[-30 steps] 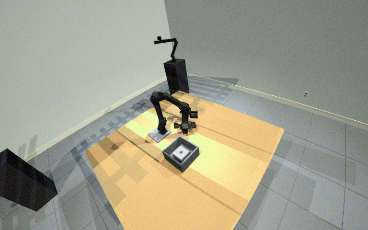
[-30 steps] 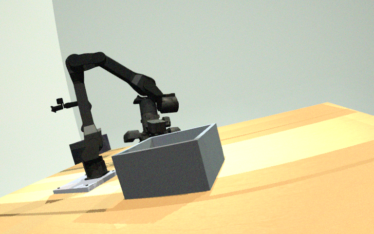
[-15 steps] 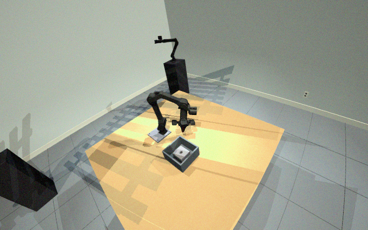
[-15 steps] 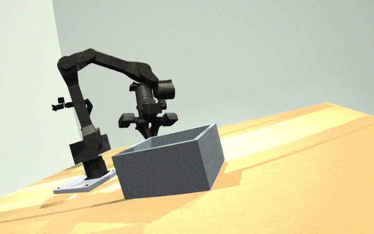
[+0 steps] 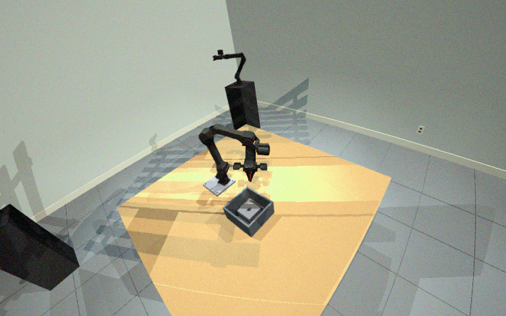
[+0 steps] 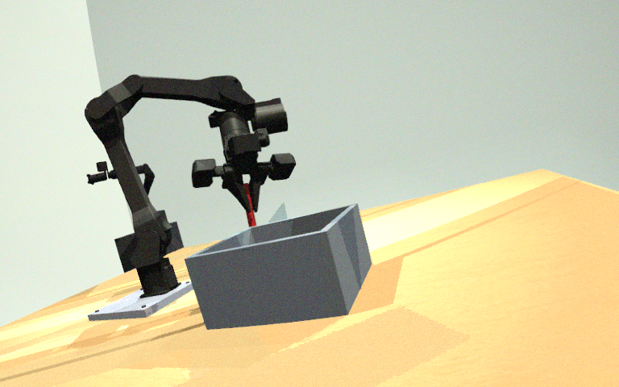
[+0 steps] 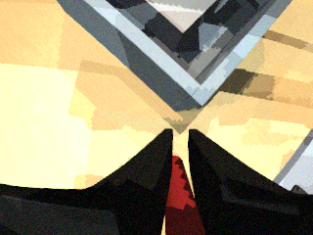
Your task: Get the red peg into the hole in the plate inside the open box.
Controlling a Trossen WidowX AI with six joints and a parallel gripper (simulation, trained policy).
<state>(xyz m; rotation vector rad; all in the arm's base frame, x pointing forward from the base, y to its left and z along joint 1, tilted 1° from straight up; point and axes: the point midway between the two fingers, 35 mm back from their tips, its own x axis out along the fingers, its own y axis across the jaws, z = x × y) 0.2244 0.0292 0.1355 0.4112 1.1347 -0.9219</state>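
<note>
Now: the grey box 80 mm ahead of my gripper tip, 130 mm to the right of it and 90 mm below it. The rest, counted from my gripper tip: red peg 10 mm behind, 20 mm to the left, 10 mm above.
</note>
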